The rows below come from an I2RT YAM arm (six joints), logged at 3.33 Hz.
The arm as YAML. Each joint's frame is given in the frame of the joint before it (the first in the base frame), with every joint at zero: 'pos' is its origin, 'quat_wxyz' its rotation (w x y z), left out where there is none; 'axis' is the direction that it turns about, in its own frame. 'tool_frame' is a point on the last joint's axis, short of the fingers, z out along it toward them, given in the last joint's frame.
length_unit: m
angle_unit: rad
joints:
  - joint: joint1
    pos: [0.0, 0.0, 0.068]
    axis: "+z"
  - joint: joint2
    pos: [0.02, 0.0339, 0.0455]
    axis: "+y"
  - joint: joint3
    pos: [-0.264, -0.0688, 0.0]
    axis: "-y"
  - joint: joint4
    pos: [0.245, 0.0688, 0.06]
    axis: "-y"
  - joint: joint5
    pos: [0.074, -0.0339, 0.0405]
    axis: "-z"
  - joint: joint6
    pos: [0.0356, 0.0, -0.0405]
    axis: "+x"
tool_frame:
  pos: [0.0, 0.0, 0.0]
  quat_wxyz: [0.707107, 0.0, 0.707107, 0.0]
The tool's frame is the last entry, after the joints.
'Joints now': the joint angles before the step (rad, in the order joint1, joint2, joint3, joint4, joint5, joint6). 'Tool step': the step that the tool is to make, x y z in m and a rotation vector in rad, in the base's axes. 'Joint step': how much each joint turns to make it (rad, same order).
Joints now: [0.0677 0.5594 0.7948 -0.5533 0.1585 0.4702]
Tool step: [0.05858 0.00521 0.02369 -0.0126 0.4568 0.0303]
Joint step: [0.0000 0.4254 0.3647 -0.3960 -0.0351 -0.0001]
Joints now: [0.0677 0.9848 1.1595 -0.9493 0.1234 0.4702]
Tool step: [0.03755 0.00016 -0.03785 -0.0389 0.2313 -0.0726]
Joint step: [-0.0008 0.1858 -0.0023 -0.0519 0.0630 0.0419]
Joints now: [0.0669 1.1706 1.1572 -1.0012 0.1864 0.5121]
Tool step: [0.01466 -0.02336 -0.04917 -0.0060 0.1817 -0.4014]
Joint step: [-0.0839 0.1376 -0.0645 -0.0560 0.1338 0.2975]
